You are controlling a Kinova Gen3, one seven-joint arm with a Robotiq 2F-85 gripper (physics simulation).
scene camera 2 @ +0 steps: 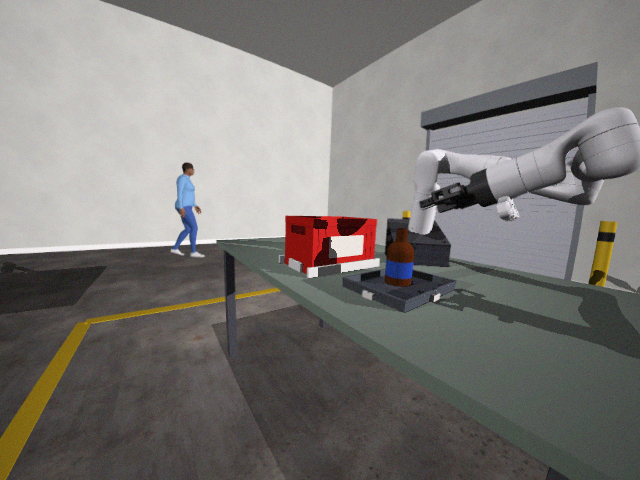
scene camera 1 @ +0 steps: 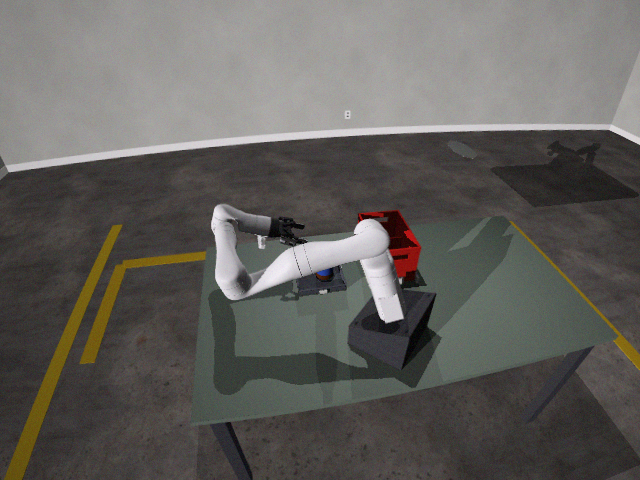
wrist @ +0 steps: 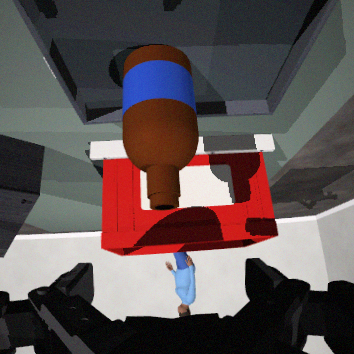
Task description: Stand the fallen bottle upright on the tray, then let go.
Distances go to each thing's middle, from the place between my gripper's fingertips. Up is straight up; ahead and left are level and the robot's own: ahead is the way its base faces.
My gripper is now 10 mm short of the brown bottle (wrist: 159, 126), 70 mm to the left of it and 140 mm above it.
